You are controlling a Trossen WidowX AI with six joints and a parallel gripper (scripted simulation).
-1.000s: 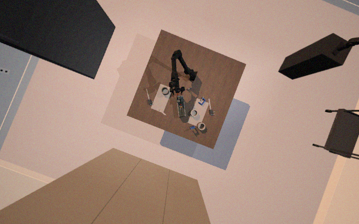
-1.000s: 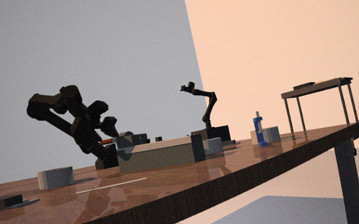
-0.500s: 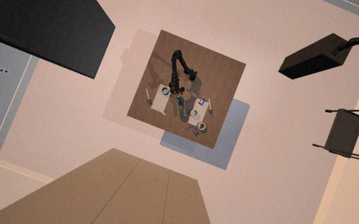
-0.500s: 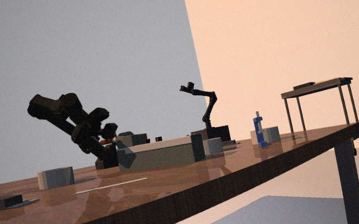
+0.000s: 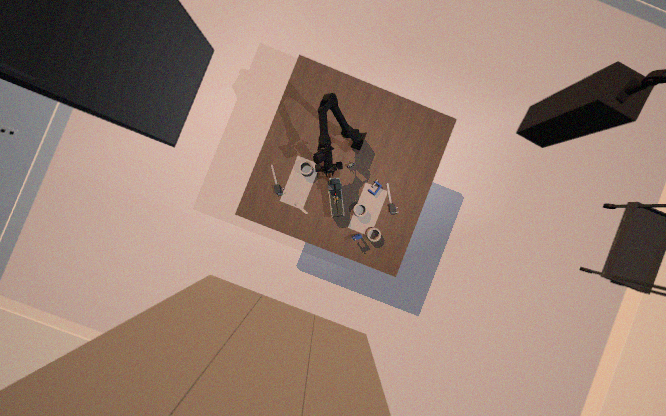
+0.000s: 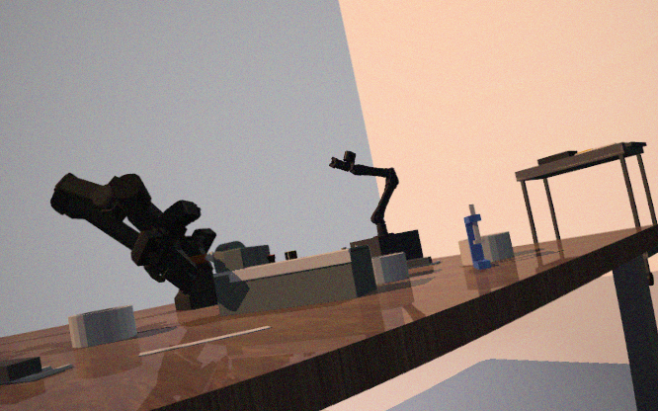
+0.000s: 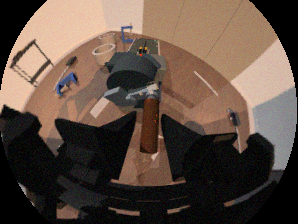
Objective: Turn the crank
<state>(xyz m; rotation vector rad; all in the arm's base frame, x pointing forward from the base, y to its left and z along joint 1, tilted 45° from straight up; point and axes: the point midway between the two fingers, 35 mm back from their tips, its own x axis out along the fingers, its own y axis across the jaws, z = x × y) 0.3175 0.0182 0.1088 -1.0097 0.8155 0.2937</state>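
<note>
Right now my gripper tip is 20 mm below the crank handle, 10 mm to the left of it and 10 mm past it. From my gripper tip the other things lie so: red pointer: 90 mm to the left, 90 mm ahead; then thin white rod: 300 mm ahead, 90 mm to the right, 80 mm below.
</note>
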